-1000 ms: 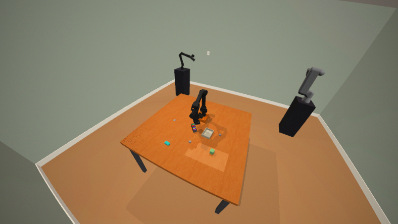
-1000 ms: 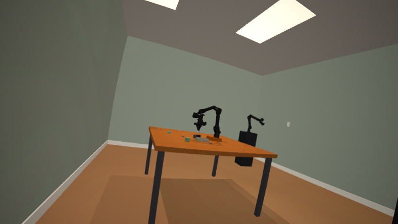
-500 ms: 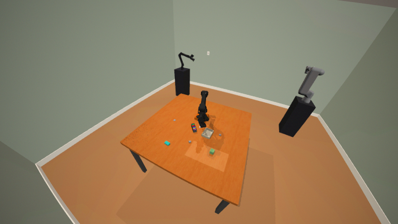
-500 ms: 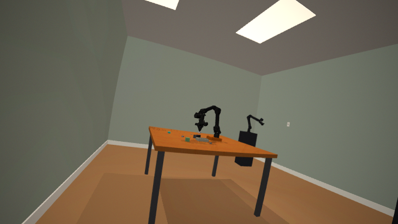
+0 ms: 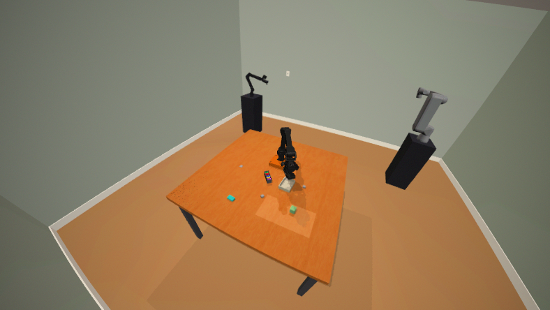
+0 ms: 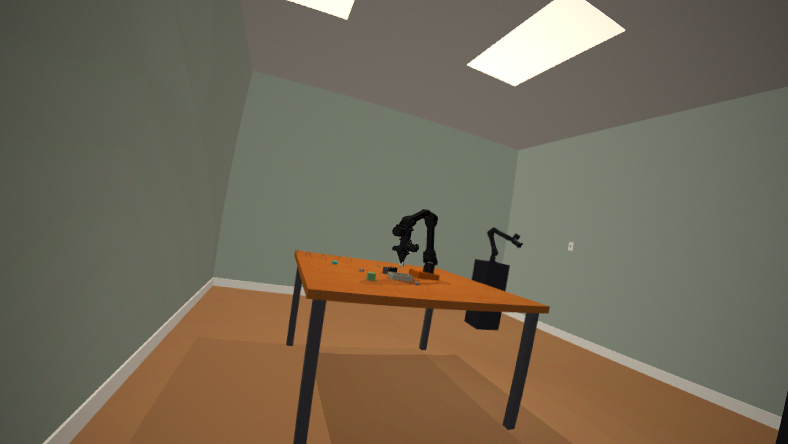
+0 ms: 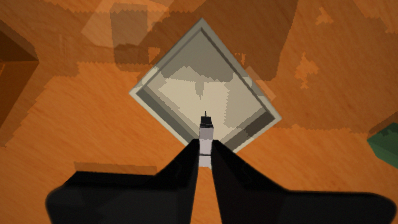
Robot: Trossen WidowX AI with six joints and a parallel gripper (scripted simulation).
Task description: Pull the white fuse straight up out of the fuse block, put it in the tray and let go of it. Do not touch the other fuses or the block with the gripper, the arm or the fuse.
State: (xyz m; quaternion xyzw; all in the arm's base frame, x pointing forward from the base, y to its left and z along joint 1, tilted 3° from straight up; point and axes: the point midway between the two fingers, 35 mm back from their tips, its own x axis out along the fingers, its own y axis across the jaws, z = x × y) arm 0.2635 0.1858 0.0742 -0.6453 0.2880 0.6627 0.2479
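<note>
The white fuse is 10 mm below my gripper tip. The rest, counted from my gripper tip: grey tray (10 mm to the left, 90 mm below); green block (210 mm ahead, 160 mm to the left, 70 mm below); teal block (360 mm ahead, 300 mm to the right, 90 mm below).
</note>
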